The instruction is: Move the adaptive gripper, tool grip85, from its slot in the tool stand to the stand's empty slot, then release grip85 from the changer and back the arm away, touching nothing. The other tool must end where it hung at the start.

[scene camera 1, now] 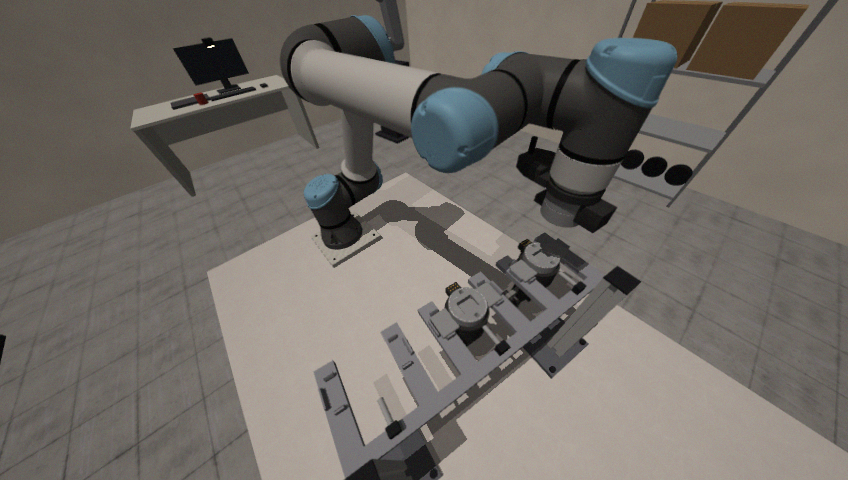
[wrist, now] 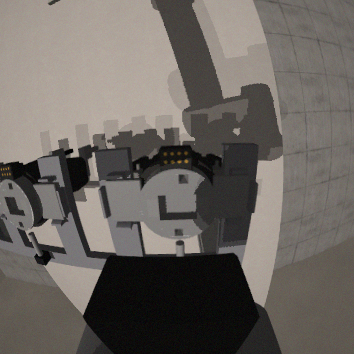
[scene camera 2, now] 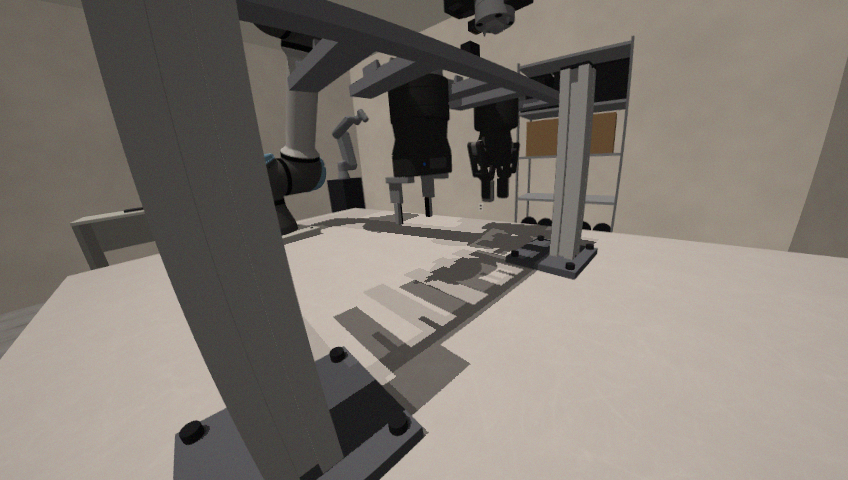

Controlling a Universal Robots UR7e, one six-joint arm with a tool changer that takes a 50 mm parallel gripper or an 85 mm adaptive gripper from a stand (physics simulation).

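Places are measured from the arm's base along level axes (x ahead, y left, z up), in metres.
Pixels of known places: hand, tool point: (scene camera 2: 494, 23); arm's base, link origin: (scene camera 1: 343, 234).
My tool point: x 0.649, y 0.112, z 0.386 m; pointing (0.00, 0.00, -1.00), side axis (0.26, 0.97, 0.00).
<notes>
Ahead of a thing's pixels: the offset from my tool point to its top centre. "spot": to the spot under its first point.
The arm's bare tool changer (scene camera 1: 562, 211) (scene camera 2: 493, 17) hangs above the right end of the tool stand (scene camera 1: 452, 389) (scene camera 2: 416, 46) (wrist: 80, 261), with a visible gap to the tool below. The adaptive gripper grip85 {spot: dx +0.004, dy -0.029, dz -0.269 m} (scene camera 2: 495, 190) hangs in that end slot, upright and off the changer; its round top plate {spot: dx +0.008, dy -0.017, dz -0.101 m} (scene camera 1: 542, 262) (wrist: 165, 183) lies uncovered. Its fingers point down; their opening is unclear from this angle. The parallel gripper (scene camera 1: 467, 306) (scene camera 2: 420, 130) (wrist: 26, 202) hangs in the middle slot. The slot at the other end, beside its outer fork arm (scene camera 1: 334, 386), is empty.
The stand's posts {spot: dx +0.125, dy -0.002, dz -0.207 m} (scene camera 1: 586, 321) (scene camera 2: 572, 160) rise from bolted feet. A large post {spot: dx +0.017, dy -0.432, dz -0.214 m} (scene camera 2: 196, 178) fills the left of scene camera 2. The robot base (scene camera 1: 339, 231) stands behind the stand. A desk (scene camera 1: 208, 104) and a shelf rack (scene camera 1: 723, 139) are farther back.
</notes>
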